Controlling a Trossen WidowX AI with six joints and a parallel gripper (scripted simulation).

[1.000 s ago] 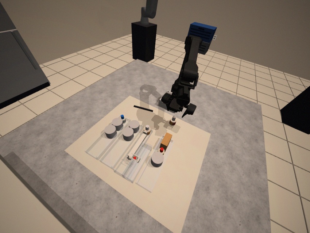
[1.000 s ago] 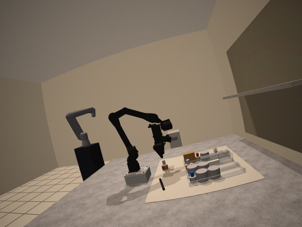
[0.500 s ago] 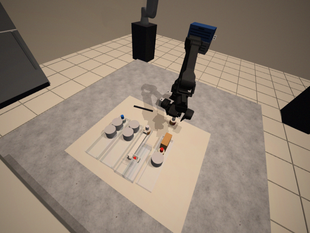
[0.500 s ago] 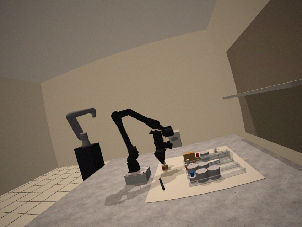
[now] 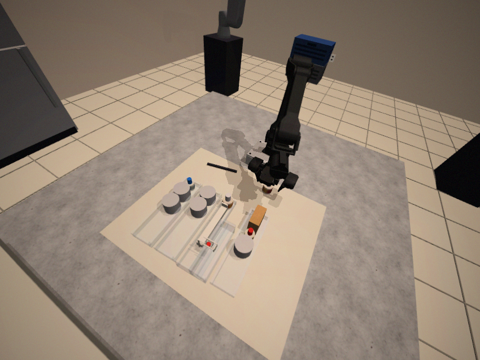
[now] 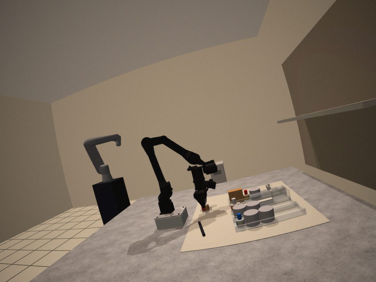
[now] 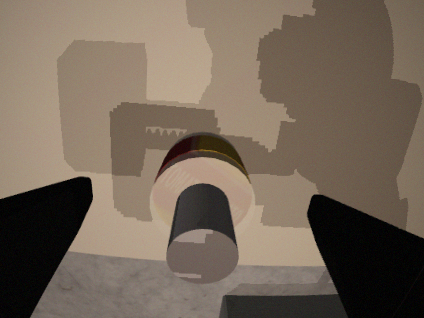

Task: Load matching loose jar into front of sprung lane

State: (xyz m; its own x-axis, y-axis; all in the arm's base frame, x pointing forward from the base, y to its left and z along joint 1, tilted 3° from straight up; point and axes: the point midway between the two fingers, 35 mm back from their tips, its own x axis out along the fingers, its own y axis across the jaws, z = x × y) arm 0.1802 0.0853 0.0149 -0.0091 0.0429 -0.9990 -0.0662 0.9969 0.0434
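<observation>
The brown box is 17 cm ahead of my gripper tip, 4 cm to the left of it and 1 cm above it. The rest, counted from my gripper tip: clear sprung lane (31 cm ahead, 5 cm to the right, 1 cm below); then white pusher plate (27 cm ahead, 5 cm to the right, 2 cm above); then black pen (23 cm to the right, 3 cm below, 1 cm ahead).
</observation>
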